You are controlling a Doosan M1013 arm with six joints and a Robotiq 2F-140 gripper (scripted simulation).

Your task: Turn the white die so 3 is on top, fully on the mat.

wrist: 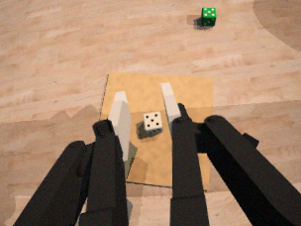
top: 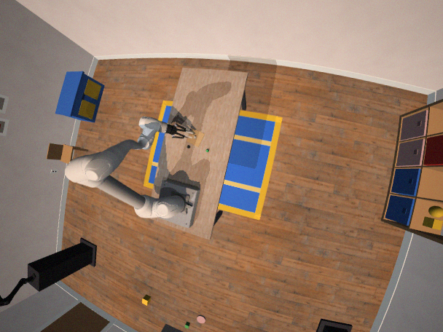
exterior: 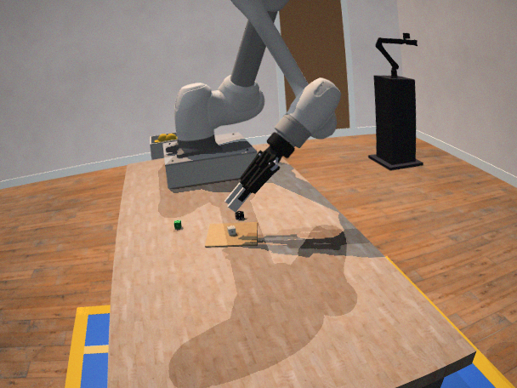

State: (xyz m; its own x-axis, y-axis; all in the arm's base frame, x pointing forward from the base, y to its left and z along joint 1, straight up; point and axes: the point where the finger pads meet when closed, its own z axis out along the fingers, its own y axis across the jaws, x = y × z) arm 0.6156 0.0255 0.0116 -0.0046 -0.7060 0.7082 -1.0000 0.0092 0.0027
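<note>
My gripper is now 20 mm to the left of the white die and 90 mm above it. The rest, counted from my hand: black die: 100 mm behind, 20 mm to the left, 100 mm below; tan mat: 20 mm to the right, 110 mm below; green die: 110 mm behind, 170 mm to the right, 100 mm below.
</note>
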